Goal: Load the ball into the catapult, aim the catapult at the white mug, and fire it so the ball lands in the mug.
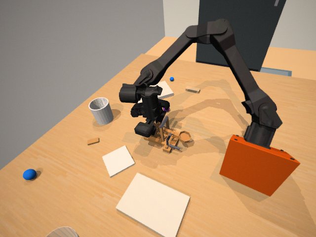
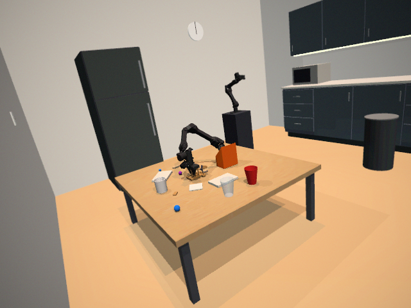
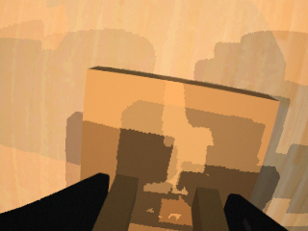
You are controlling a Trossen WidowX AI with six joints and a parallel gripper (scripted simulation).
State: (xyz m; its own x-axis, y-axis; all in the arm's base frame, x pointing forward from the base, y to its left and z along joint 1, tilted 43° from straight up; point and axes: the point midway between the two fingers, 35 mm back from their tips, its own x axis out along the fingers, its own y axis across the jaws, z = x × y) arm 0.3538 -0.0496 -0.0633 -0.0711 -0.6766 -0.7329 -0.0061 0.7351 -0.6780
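The purple ball is 16 cm to the right of my gripper tip, 3 cm ahead of it and 2 cm below it. The rest, counted from my gripper tip: wooden catapult: 7 cm behind, 2 cm to the left, 2 cm above; white mug: 29 cm ahead, 1 cm below; clear cup: 46 cm to the left.
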